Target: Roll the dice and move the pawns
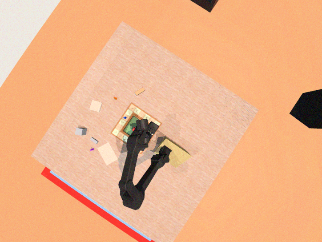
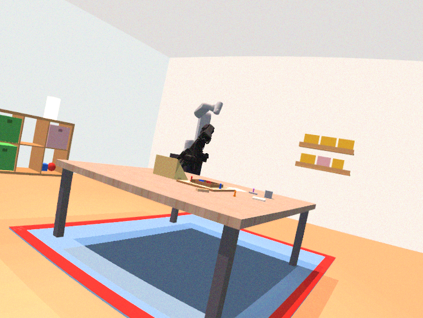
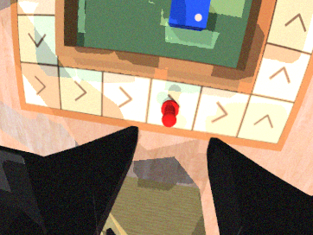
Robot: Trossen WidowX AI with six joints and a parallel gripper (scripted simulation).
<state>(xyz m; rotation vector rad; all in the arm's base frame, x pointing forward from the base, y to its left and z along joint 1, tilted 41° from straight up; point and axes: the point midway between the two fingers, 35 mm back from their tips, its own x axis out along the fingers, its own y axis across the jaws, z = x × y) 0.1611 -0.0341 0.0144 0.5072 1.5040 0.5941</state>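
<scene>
The red pawn is 5 cm below my gripper tip and 1 cm behind it. The rest, counted from my gripper tip: green tray (11 cm ahead, 7 cm below, 3 cm to the left); then tan block (25 cm ahead, 22 cm to the right, 7 cm below); then blue pawn (22 cm ahead, 5 cm below, 1 cm to the left).
</scene>
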